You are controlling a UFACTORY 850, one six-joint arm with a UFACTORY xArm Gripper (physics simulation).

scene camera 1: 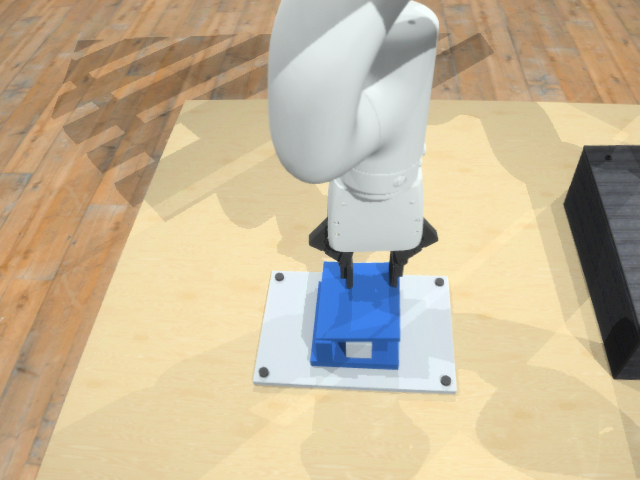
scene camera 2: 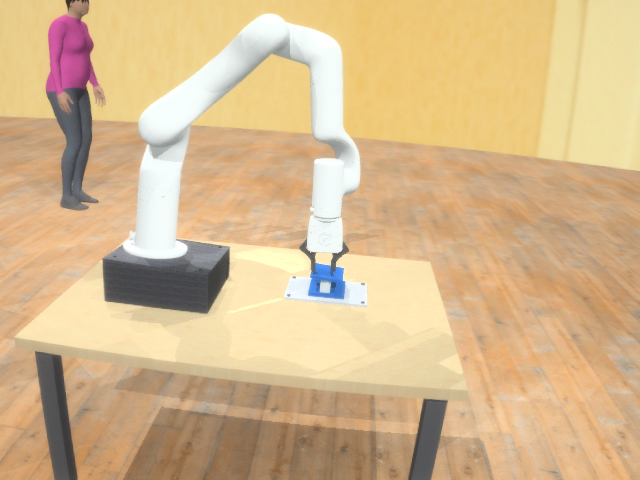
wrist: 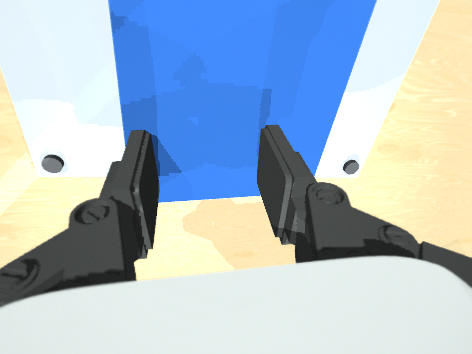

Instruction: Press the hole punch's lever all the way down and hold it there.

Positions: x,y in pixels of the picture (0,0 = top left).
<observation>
gripper: scene camera 1; scene camera 2 322,272; wrist
same spot on gripper: (wrist: 105,236) = (scene camera 1: 399,256)
</observation>
